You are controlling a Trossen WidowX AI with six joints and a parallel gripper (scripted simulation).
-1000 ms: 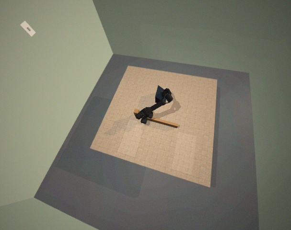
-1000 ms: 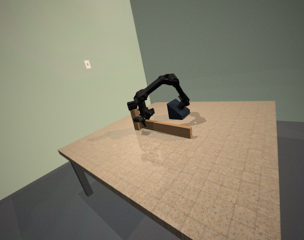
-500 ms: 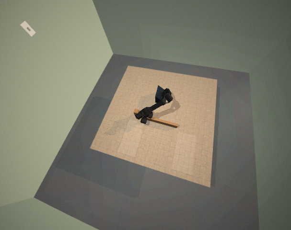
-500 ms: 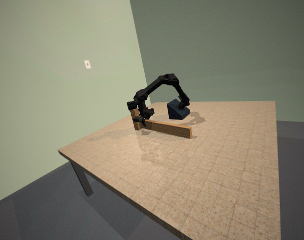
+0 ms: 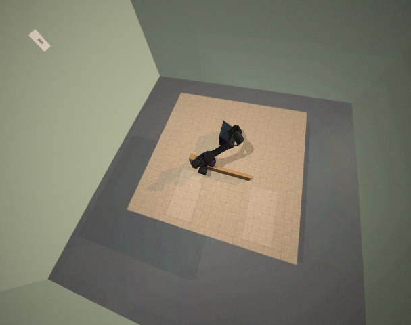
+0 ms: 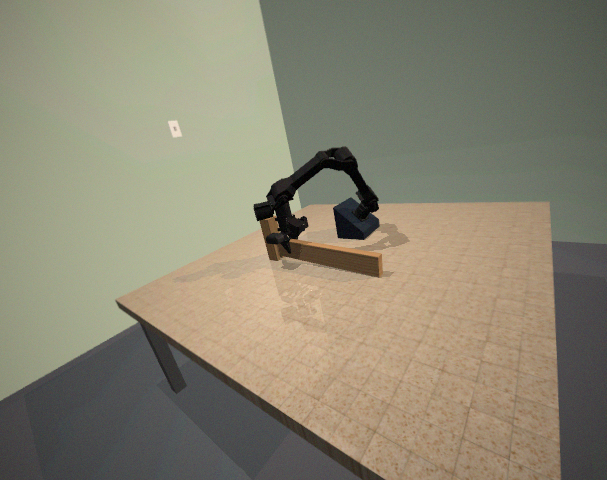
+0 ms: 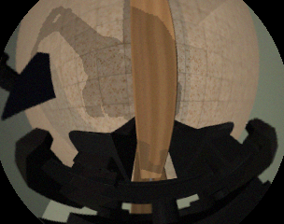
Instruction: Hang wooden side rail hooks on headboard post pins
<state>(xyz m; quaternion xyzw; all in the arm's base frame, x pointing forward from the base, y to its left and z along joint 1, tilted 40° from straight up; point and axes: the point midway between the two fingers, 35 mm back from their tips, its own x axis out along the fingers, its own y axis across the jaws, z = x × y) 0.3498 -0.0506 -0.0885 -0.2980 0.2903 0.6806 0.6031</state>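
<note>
Now: the headboard post 100 mm to the right of my gripper tip, 40 mm above it and 10 mm ahead of it.
</note>
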